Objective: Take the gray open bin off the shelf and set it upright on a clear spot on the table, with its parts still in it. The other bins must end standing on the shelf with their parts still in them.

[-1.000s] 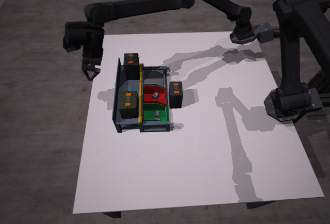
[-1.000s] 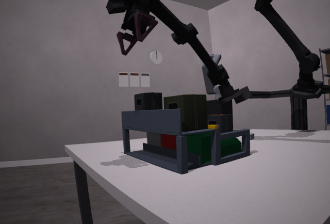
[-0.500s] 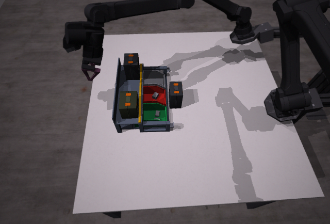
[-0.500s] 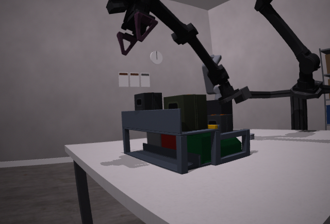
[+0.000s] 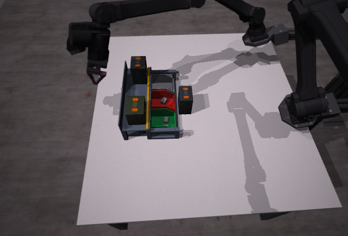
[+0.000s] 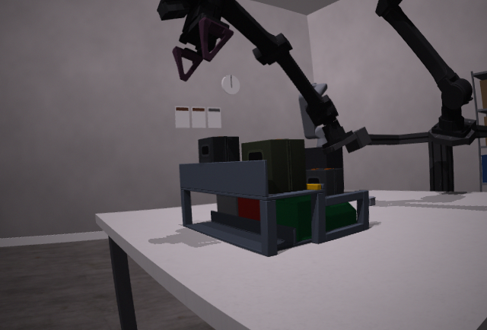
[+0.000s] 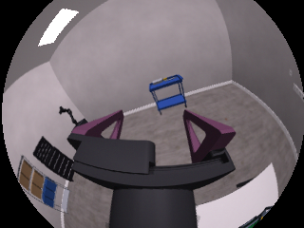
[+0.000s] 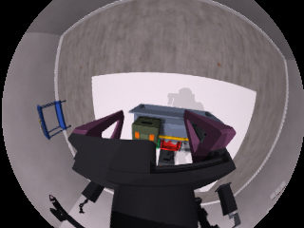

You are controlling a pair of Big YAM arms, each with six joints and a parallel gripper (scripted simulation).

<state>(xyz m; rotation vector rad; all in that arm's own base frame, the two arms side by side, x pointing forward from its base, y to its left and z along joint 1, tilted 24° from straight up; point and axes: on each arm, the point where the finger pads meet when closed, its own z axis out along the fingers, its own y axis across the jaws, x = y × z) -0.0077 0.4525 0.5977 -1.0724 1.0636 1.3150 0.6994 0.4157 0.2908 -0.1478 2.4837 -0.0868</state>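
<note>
My right hand is 30 cm above the gray bin, 25 cm past it and 14 cm to the left of it. The rest, counted from my right hand: green bin 30 cm below, 22 cm behind, 8 cm to the left; then red bin 30 cm below, 24 cm behind, 3 cm to the right; then shelf 28 cm below, 21 cm behind, 4 cm to the right.
</note>
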